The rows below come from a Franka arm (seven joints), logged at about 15 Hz.
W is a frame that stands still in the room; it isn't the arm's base.
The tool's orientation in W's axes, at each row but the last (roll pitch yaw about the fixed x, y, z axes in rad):
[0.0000 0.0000 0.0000]
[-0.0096 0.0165 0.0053]
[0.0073 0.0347 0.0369]
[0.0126 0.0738 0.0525]
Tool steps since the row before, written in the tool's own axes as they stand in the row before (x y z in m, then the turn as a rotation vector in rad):
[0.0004 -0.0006 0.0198 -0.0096 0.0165 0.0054]
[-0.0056 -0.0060 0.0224 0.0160 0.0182 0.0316]
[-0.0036 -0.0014 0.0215 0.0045 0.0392 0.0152]
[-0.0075 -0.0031 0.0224 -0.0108 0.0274 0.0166]
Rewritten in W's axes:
[0.0004 -0.0006 0.0198 -0.0096 0.0165 0.0054]
[-0.0052 -0.0058 0.0225 0.0164 0.0186 0.0312]
[-0.0028 -0.0017 0.0216 0.0036 0.0392 0.0153]
[-0.0056 -0.0037 0.0229 -0.0109 0.0267 0.0177]

